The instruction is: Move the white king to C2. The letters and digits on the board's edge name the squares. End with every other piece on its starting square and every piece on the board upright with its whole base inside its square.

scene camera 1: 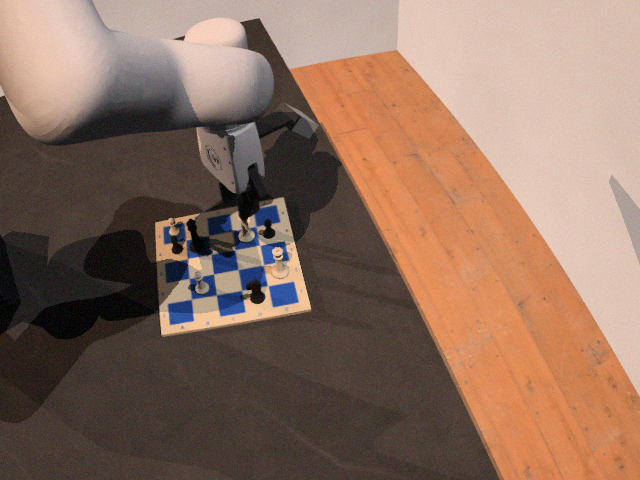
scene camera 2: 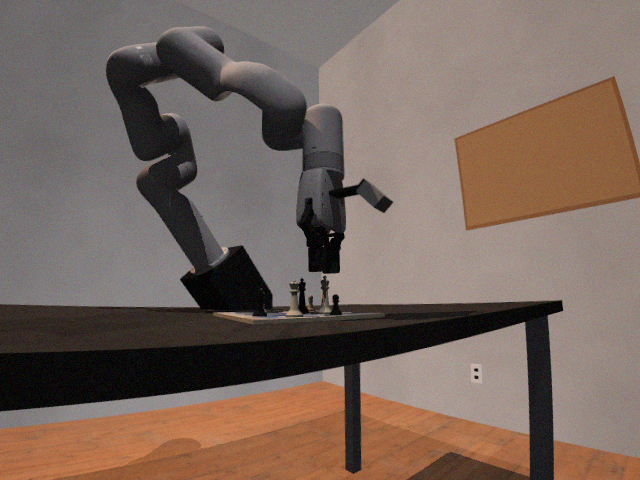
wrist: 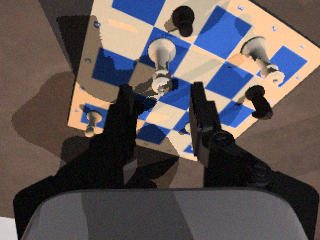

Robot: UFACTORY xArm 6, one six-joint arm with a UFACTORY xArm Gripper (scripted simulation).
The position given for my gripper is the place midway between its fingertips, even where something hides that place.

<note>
I see my gripper (scene camera 1: 240, 206), a white king (wrist: 162, 50) and a chessboard (scene camera 1: 227, 265).
The chessboard shows as well in the wrist view (wrist: 115, 51). My gripper also shows in scene camera 2 (scene camera 2: 324, 272) and in the wrist view (wrist: 162, 99).
</note>
